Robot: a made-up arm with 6 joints.
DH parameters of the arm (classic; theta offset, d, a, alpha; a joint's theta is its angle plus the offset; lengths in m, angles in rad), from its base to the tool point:
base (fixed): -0.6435 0 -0.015 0
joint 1: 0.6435 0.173 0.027 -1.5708
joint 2: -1.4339 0 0.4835 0
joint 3: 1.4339 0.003 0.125 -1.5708
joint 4: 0 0.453 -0.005 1.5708
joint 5: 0 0.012 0.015 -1.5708
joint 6: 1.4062 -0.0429 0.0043 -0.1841
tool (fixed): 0.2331 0.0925 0 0
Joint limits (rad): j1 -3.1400..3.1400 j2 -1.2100..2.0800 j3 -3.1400..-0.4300 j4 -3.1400..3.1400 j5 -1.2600..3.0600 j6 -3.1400..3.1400
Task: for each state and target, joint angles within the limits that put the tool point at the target. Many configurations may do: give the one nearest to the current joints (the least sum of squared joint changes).
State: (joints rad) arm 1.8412 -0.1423 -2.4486 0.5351 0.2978 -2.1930
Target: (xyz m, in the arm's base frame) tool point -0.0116 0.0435 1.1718
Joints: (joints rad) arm 1.6881 -0.2682 -2.4675 0.6045 0.1573 -2.1591
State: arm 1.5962 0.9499 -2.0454 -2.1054 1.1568 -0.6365
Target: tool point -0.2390 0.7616 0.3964
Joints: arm 1.9131 0.5023 -1.4317 -2.0359 1.2212 -0.5989
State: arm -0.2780 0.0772 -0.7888 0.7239 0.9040 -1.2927
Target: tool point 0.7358 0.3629 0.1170
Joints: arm 0.4207 0.8521 -1.5381 0.7767 0.7891 -1.3526
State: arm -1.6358 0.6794 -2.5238 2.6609 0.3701 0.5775
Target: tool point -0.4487 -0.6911 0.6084
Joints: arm -2.1279 0.4789 -1.8330 2.6846 0.3167 0.5728
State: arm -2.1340 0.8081 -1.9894 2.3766 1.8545 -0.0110
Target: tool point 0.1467 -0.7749 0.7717
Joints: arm -1.4096 0.7088 -2.5290 2.4912 1.2799 -0.0646
